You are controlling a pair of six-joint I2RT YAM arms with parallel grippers.
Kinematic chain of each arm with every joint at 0, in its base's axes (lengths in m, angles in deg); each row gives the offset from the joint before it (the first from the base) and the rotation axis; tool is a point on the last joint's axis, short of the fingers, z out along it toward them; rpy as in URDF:
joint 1: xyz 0 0 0.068 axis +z
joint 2: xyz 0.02 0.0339 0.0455 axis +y
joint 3: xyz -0.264 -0.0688 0 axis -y
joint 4: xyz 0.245 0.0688 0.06 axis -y
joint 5: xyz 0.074 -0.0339 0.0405 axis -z
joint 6: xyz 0.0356 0 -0.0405 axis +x
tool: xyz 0 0 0 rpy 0 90 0
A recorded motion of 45 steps. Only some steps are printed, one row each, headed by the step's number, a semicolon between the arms.
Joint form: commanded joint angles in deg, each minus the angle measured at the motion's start. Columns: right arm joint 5, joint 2, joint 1, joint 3, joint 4, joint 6; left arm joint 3, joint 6, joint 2, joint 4, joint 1, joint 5.
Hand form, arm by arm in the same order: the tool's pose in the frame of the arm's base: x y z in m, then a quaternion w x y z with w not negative. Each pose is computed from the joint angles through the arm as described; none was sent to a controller.
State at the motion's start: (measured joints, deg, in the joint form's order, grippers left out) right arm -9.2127 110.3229 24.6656 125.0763 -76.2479 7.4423; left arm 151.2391 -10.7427 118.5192 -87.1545 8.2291 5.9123
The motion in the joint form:
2: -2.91 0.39 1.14 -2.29 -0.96 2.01; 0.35 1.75 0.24 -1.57 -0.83 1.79
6: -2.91 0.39 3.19 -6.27 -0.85 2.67; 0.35 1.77 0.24 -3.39 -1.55 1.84
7: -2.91 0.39 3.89 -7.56 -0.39 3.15; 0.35 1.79 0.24 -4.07 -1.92 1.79
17: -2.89 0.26 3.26 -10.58 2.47 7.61; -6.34 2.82 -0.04 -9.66 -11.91 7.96
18: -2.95 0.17 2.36 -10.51 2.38 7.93; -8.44 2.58 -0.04 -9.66 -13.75 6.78
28: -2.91 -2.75 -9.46 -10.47 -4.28 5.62; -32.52 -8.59 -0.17 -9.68 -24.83 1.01
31: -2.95 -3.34 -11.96 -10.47 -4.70 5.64; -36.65 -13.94 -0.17 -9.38 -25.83 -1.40
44: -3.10 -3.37 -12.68 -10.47 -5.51 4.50; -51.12 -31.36 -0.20 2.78 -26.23 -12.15
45: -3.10 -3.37 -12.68 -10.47 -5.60 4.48; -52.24 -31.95 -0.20 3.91 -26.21 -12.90
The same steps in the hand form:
2: 0.3444 0.1748 0.3716 0.17281 -0.16062 0.95798 0.16311; 0.3791 0.0444 0.4377 0.29167 -0.11649 0.94694 -0.06827
6: 0.3382 0.1872 0.3527 0.13755 -0.16980 0.96310 0.15712; 0.3767 0.0393 0.4358 0.27604 -0.11188 0.95201 -0.07047
7: 0.3364 0.1916 0.3469 0.12920 -0.17111 0.96416 0.15628; 0.3759 0.0368 0.4351 0.27015 -0.10935 0.95396 -0.07088
17: 0.3416 0.1895 0.3351 0.12373 -0.12808 0.97088 0.16026; 0.3737 -0.0326 0.4060 0.15611 -0.01565 0.97828 -0.13548
18: 0.3441 0.1839 0.3359 0.12491 -0.11787 0.97201 0.16031; 0.3746 -0.0441 0.3974 0.13715 -0.00583 0.98242 -0.12649
28: 0.3516 0.1033 0.3504 0.11290 -0.03356 0.98366 0.13619; 0.3607 -0.1120 0.2988 0.07213 0.02716 -0.99622 0.03998
31: 0.3527 0.0872 0.3537 0.11717 -0.01213 0.98391 0.13435; 0.3558 -0.1158 0.2819 0.09775 0.06499 -0.99308 0.00424
44: 0.3521 0.0825 0.3535 0.11247 -0.01520 0.98468 0.13240; 0.3558 -0.1116 0.2196 0.06757 0.20139 -0.97188 -0.10157
45: 0.3520 0.0825 0.3535 0.11173 -0.01529 0.98478 0.13223; 0.3556 -0.1109 0.2148 0.06367 0.20579 -0.97059 -0.10745

